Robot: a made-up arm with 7 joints.
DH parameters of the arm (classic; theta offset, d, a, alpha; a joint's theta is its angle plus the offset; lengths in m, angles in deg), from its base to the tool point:
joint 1: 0 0.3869 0 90
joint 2: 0 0.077 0 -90
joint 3: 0 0.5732 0.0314 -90
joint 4: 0 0.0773 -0.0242 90
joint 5: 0 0.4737 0 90
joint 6: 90 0.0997 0.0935 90
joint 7: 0 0.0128 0 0
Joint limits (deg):
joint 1: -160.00..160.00
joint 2: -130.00..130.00
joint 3: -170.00..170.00
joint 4: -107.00..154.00
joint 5: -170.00..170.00
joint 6: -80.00..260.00
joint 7: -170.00..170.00
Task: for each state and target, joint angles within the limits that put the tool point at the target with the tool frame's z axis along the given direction. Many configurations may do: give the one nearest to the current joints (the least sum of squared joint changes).
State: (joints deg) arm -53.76 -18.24 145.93 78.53 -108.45 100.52 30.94
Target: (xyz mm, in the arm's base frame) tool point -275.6 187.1 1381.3 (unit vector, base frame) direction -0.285 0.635 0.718
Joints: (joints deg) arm -51.34 0.59 145.25 38.12 -104.53 104.16 30.94
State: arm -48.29 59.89 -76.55 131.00 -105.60 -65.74 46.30
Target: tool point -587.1 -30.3 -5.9 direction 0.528 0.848 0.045
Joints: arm -51.40 99.26 -125.93 120.12 -74.26 -60.56 46.30
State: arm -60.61 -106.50 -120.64 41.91 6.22 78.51 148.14
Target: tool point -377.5 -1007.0 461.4 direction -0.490 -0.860 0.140
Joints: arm -101.79 -89.39 -112.98 22.03 1.15 92.72 148.14
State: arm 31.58 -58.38 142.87 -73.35 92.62 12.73 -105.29
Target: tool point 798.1 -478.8 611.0 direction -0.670 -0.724 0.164
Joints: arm 3.47 -53.34 137.14 -77.52 118.37 -2.75 -105.29
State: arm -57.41 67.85 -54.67 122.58 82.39 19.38 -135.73
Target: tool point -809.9 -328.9 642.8 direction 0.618 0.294 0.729
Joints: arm -21.53 92.60 -68.10 76.73 62.41 -18.05 -135.73
